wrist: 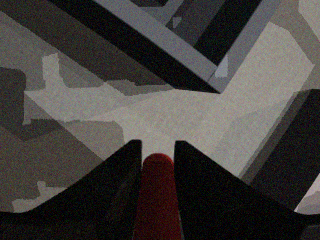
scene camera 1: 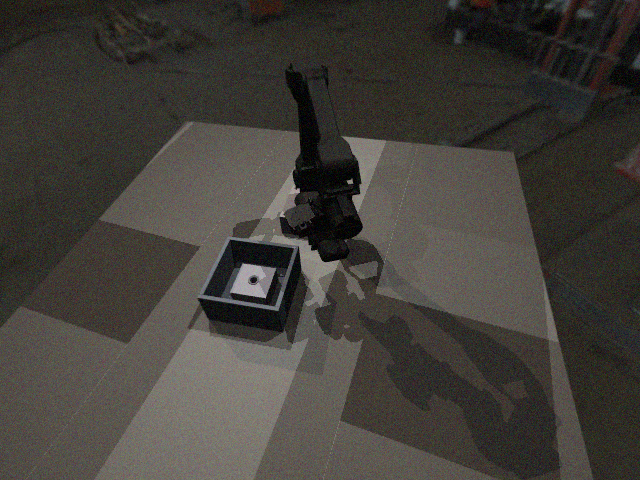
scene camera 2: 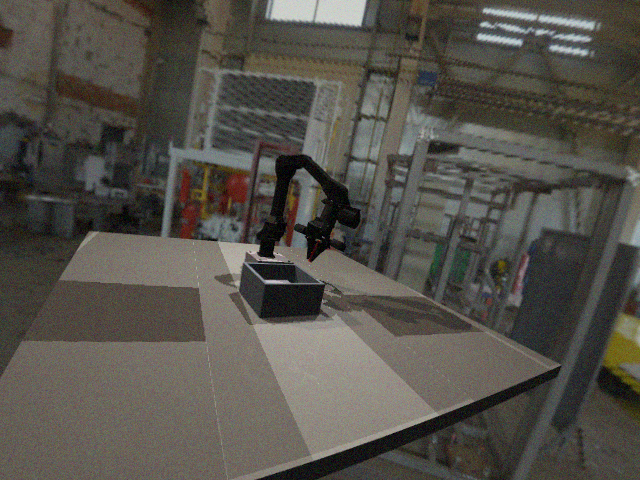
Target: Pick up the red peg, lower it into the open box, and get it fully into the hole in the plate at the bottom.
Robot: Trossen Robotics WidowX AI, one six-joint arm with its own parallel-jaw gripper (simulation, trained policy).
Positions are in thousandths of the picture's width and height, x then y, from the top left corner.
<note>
In view: my gripper (scene camera 1: 487, 516), a dark box (scene camera 1: 337, 622) and a plate (scene camera 1: 401, 593).
The dark box is seen too in the wrist view (wrist: 630, 223) and in scene camera 2 (scene camera 2: 474, 616). My gripper is seen too in the wrist view (wrist: 495, 627) and in scene camera 2 (scene camera 2: 484, 543).
</note>
